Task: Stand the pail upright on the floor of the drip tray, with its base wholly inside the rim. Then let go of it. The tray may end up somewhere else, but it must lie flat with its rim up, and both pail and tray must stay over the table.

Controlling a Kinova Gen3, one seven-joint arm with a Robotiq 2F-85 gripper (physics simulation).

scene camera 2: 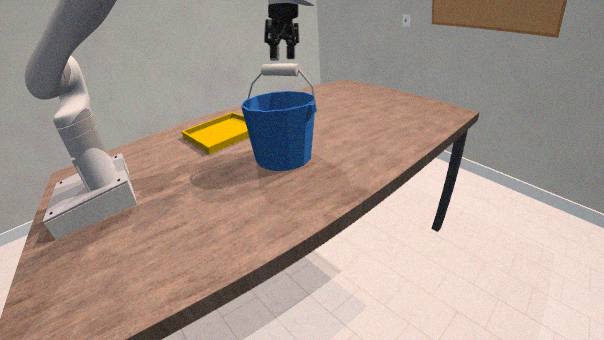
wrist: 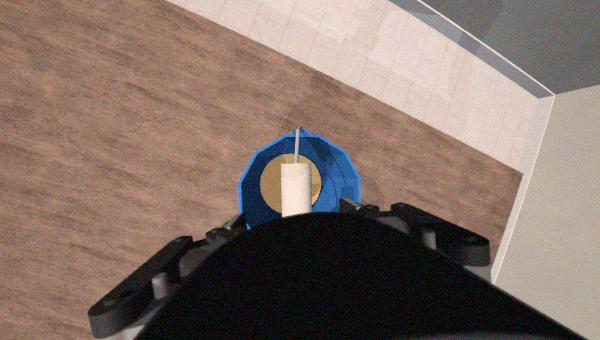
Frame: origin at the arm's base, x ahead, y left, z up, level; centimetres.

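Where they show: gripper, fingertip midpoint: (scene camera 2: 283,59); arm's base at its link origin: (scene camera 2: 102,180).
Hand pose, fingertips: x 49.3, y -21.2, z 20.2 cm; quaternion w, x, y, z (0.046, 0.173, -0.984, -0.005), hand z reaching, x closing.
Observation:
Each offset is from my fingertips to the centre of the thing. "spot": to the spot under its first point. Level surfaces: height alone.
A blue pail @(spot: dx -8.5, dy -7.0, dz -16.0 cm) (scene camera 2: 282,132) (wrist: 350,175) stands upright on the table. Its wire handle is raised, with a white grip @(dx -0.8, dy +0.3, dz -2.6 cm) (scene camera 2: 280,69) (wrist: 296,187) across the top. The yellow drip tray @(dx -2.8, dy +32.4, dz -25.8 cm) (scene camera 2: 210,149) lies flat on the table, rim up, beyond the pail and to its left in the scene view; the pail hides its right end. The tray does not show in the wrist view. My gripper (scene camera 2: 282,53) (wrist: 294,216) is open and empty, pointing down, a little above the white grip. In the wrist view the dark gripper body hides the near part of the pail and grip.
The wooden table @(dz -27.0 cm) (scene camera 2: 200,250) (wrist: 100,125) bears the pail and tray. The arm's base (scene camera 2: 95,210) stands at the table's left end. The table's near edge runs in front of the pail in the scene view. Walls stand behind the table, one with a brown board (scene camera 2: 500,15).

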